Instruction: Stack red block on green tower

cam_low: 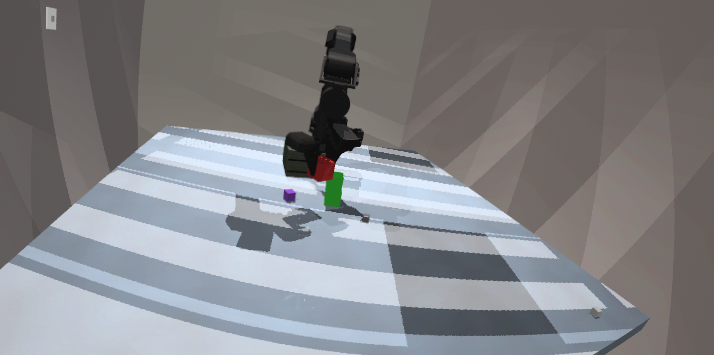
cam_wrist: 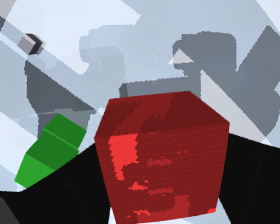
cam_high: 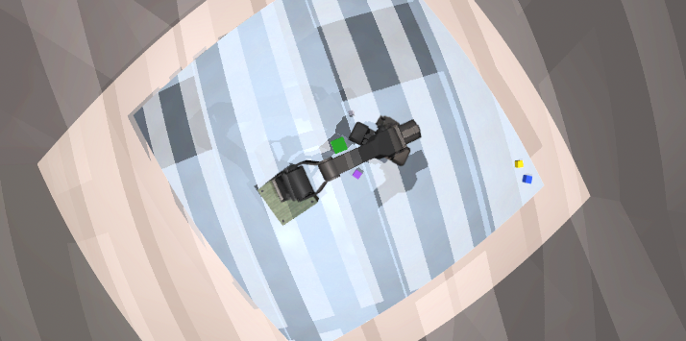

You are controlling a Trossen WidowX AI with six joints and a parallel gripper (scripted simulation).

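The purple cube lies 110 mm below my gripper tip, 110 mm behind it and 40 mm to the right of it. Round my gripper tip: yellow cube (470 mm to the right, 420 mm ahead, 110 mm below); red block (20 mm above); grey cube (140 mm to the left, 120 mm below, 20 mm ahead).
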